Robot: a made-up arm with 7 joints. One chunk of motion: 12 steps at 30 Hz.
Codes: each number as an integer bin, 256 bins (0 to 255) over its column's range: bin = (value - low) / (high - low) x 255, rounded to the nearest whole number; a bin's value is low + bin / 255 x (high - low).
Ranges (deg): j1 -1.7..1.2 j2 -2..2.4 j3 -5.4..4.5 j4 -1.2..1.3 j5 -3.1..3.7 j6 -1.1..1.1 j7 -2.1..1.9
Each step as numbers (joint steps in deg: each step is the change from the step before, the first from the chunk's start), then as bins.
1 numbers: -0.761 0.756 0.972 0.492 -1.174 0.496 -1.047
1 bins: 83 160 164 173 72 185 67
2 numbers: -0.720 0.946 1.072 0.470 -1.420 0.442 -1.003
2 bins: 86 171 167 170 63 179 70
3 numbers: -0.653 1.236 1.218 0.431 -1.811 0.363 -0.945
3 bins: 92 188 170 166 48 170 74
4 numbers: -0.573 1.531 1.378 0.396 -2.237 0.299 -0.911
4 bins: 99 205 175 163 32 162 76
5 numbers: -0.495 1.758 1.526 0.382 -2.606 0.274 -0.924
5 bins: 106 218 178 161 19 159 75
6 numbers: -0.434 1.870 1.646 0.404 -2.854 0.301 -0.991
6 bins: 111 224 181 164 9 162 71
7 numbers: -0.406 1.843 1.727 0.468 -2.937 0.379 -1.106
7 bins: 114 223 184 170 6 171 63
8 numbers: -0.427 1.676 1.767 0.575 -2.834 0.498 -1.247
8 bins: 112 213 185 181 10 185 54
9 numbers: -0.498 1.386 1.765 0.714 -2.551 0.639 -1.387
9 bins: 106 196 185 195 21 202 45
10 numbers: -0.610 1.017 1.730 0.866 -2.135 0.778 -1.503
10 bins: 96 175 184 211 36 218 38
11 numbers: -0.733 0.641 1.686 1.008 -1.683 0.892 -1.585
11 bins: 85 153 183 225 53 231 33
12 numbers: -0.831 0.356 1.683 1.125 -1.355 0.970 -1.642
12 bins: 76 137 182 237 65 240 29
